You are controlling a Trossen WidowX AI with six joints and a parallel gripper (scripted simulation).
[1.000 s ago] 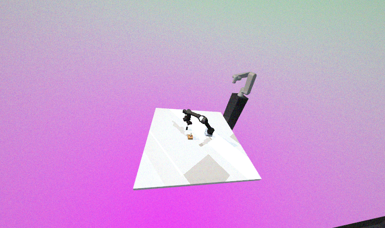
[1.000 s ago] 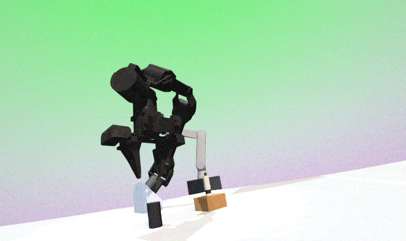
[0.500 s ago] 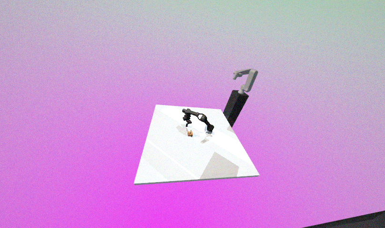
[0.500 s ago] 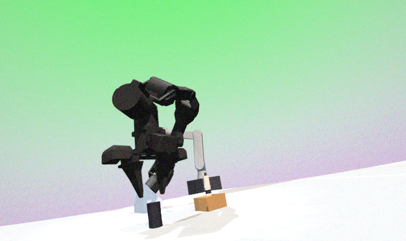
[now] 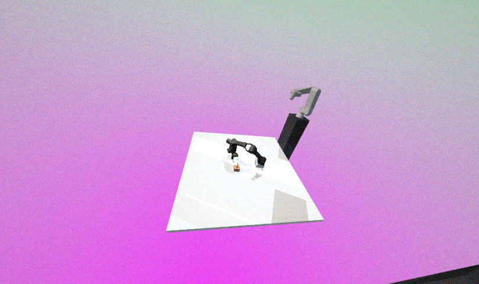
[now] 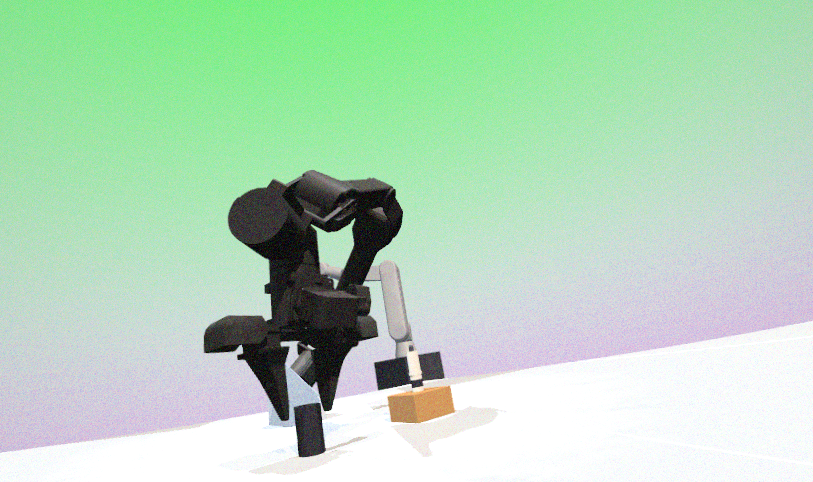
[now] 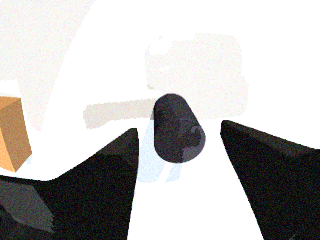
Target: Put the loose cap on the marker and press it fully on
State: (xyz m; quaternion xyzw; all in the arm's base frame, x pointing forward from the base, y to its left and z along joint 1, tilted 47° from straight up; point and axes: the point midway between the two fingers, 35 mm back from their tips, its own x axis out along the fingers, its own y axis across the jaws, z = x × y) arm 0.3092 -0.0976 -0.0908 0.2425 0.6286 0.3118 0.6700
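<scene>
Right now the black cap is 1 cm below my gripper tip. The rest, counted from my gripper tip: orange holder block: 18 cm to the left, 2 cm below, 2 cm behind.
</scene>
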